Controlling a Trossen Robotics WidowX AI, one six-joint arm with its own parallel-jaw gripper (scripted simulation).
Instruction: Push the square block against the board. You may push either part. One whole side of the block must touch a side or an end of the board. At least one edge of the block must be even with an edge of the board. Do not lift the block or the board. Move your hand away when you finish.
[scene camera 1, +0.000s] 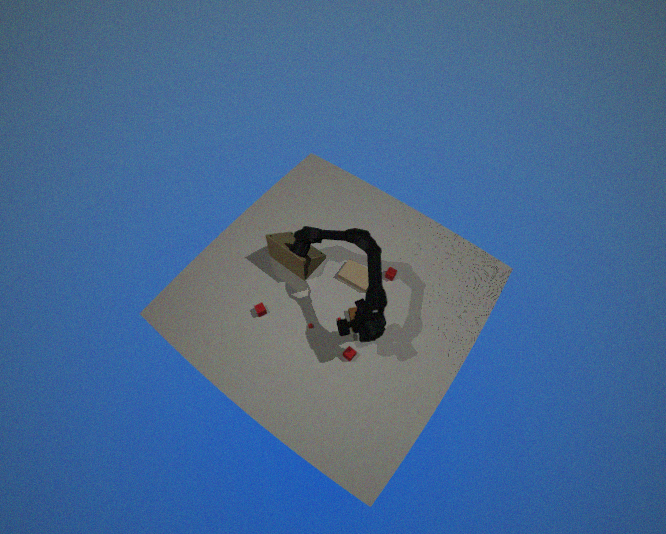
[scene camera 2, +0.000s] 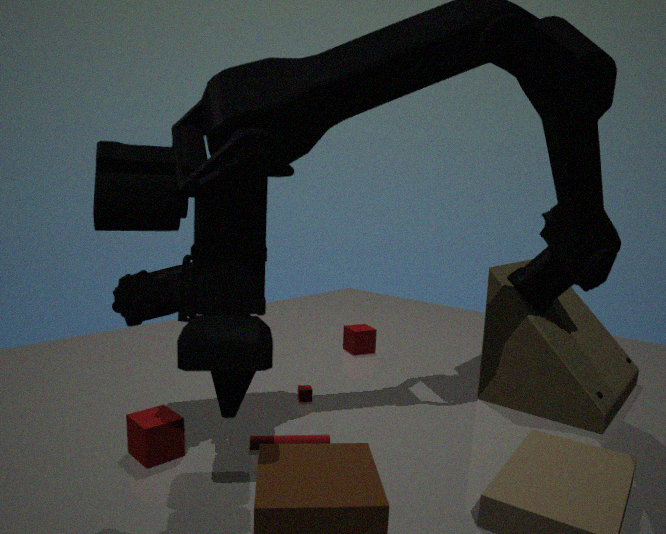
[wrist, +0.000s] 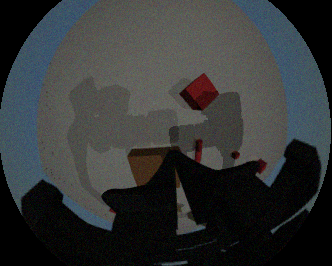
Labels:
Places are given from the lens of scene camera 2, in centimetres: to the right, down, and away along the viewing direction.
my gripper (scene camera 2: 228, 416): -9, 13, 43
square block (scene camera 2: 325, 480): -1, 17, 40

